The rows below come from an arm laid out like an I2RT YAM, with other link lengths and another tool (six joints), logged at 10 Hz.
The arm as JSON. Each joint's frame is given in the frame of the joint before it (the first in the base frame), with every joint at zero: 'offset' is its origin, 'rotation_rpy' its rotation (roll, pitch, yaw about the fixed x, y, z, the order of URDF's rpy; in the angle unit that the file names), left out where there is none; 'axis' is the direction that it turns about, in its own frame. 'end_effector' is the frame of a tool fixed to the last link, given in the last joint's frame.
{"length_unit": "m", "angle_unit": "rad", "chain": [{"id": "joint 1", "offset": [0.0, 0.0, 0.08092], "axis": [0.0, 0.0, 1.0]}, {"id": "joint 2", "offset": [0.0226, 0.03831, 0.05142], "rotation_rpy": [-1.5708, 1.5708, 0.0], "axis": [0.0, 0.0, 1.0]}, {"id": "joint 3", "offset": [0.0, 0.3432, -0.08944], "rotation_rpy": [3.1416, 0.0, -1.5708], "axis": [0.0, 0.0, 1.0]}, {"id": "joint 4", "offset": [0.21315, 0.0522, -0.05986], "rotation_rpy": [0.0, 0.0, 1.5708], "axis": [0.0, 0.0, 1.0]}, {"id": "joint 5", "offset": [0.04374, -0.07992, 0.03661], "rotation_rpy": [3.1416, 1.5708, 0.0], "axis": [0.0, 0.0, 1.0]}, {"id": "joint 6", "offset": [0.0, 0.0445, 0.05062], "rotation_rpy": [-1.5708, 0.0, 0.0], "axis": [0.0, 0.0, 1.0]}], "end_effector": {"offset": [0.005, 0.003, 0.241], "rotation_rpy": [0.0, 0.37, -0.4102]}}
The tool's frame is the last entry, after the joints.
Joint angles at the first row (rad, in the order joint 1, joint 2, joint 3, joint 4, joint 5, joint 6):
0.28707, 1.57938, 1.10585, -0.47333, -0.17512, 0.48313
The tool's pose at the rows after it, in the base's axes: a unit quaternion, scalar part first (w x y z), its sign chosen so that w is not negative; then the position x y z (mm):
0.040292 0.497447 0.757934 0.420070 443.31 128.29 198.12
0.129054 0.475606 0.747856 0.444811 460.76 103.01 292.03
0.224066 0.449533 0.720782 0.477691 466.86 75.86 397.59
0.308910 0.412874 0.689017 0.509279 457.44 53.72 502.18
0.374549 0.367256 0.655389 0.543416 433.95 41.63 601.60
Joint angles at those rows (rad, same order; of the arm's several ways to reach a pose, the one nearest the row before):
0.28240, 1.49198, 1.21307, -0.54233, -0.08572, 0.46498
0.27764, 1.41778, 1.39386, -0.63918, 0.00927, 0.42764
0.27409, 1.35662, 1.57561, -0.69030, 0.10141, 0.39332
0.27153, 1.31882, 1.76156, -0.71881, 0.16433, 0.34224
0.27153, 1.30853, 1.97121, -0.75119, 0.18407, 0.29337

